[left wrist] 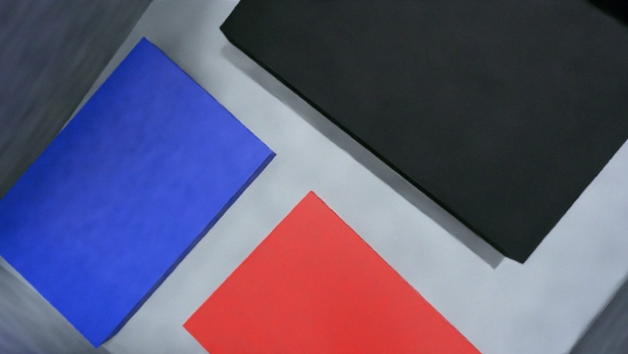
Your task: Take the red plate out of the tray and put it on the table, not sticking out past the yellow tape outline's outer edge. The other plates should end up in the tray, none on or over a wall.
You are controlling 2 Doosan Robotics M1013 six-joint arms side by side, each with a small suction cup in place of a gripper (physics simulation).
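Frame: origin at the left arm's base, x ahead, y left, z up, level; centimetres.
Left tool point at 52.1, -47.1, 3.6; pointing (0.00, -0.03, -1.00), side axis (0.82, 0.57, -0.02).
Note:
A point is followed by its place in that frame, as x, y, z.
A red plate (320,280) {49.0, -45.0, 1.2} lies flat at the lower middle of the left wrist view, its lower part cut off by the frame. A blue plate (130,190) {41.6, -46.2, 1.3} lies to its left, close to the dark grey band at the upper left. A large black plate (425,110) {48.7, -38.1, 1.3} fills the upper right, partly out of frame, with a shadow strip along its lower left edge. Gaps of light grey floor separate the three plates in the tray (310,162) {46.3, -41.8, 0.3}. Neither suction cup shows. The yellow tape outline does not show.
A dark grey wall (50,70) {37.4, -44.1, 2.1} slants across the upper left, beside the blue plate. Other grey surfaces show at the lower left and lower right corners. A very dark patch shows at the top right corner, beyond the black plate; what it is cannot be told.

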